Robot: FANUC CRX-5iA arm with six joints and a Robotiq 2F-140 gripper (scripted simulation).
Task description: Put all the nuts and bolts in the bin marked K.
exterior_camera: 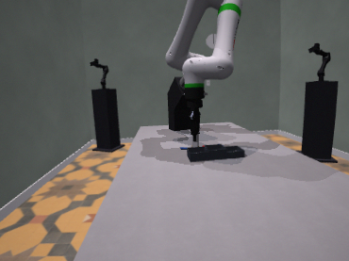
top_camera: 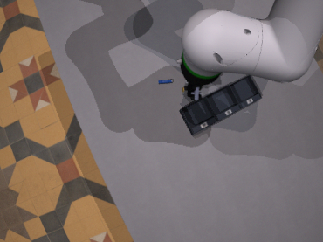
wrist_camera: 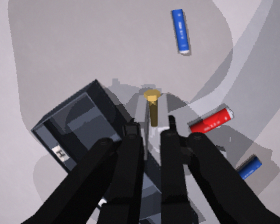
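Now: the grey nut 8 cm to the left of my hand, 7 cm behind it and 6 cm below it. From my hand the other things lie so: yellow bolt: 3 cm below, 1 cm to the right; then thin blue piece: 7 cm to the right, 6 cm below, 4 cm behind; then red cylinder: 6 cm behind, 5 cm below, 4 cm to the left.
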